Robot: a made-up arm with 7 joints.
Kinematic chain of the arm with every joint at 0, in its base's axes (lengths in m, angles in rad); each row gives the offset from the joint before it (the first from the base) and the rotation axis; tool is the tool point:
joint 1: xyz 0 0 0.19 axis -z
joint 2: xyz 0.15 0.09 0 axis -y
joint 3: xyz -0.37 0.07 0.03 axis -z
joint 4: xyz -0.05 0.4 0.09 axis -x
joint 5: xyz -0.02 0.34 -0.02 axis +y
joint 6: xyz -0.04 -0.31 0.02 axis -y
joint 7: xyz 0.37 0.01 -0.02 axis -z
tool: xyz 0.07 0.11 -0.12
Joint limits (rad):
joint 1: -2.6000..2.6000
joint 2: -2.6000..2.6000
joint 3: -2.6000..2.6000
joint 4: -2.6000..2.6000
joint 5: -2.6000..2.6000
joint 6: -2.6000..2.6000
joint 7: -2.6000..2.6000
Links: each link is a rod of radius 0.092 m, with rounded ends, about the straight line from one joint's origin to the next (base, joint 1, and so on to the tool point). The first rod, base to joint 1, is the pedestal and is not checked.
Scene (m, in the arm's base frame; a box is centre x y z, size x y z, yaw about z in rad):
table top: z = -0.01
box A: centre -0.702 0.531 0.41 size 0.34 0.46 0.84 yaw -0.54
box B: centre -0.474 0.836 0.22 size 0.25 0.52 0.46 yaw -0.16
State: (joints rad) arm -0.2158 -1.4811 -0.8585 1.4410 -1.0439 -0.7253 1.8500
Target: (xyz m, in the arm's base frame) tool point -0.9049 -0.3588 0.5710
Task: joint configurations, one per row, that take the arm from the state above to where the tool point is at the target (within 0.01 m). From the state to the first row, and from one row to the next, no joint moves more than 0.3 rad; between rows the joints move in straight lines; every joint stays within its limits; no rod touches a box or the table.
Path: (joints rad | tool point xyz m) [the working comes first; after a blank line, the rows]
Joints at the target: -0.9804 -0.2889 -1.3072 1.7787 -1.4624 -0.2676 1.6926
Straight joint move there: touches box A.

1: -0.3459 -1.3862 -1.0206 1.6018 -1.2544 -0.4848 1.7931 | -0.0726 0.7579 0.8941
2: -0.4760 -1.2914 -1.1827 1.7625 -1.4650 -0.2443 1.7362 | -0.3028 0.5429 1.1569
3: -0.6060 -1.1965 -1.3448 1.9233 -1.6755 -0.0038 1.6792 | -0.4124 0.1369 1.2728
4: -0.6996 -0.9696 -1.3354 1.8871 -1.6222 -0.0697 1.6826 | -0.6167 0.0113 1.1441
5: -0.7932 -0.7427 -1.3260 1.8510 -1.5690 -0.1357 1.6859 | -0.7674 -0.1240 0.9755
6: -0.8868 -0.5158 -1.3166 1.8148 -1.5157 -0.2017 1.6892 | -0.8622 -0.2521 0.7798
7: -0.9804 -0.2889 -1.3072 1.7787 -1.4624 -0.2676 1.6926 | -0.9049 -0.3588 0.5710

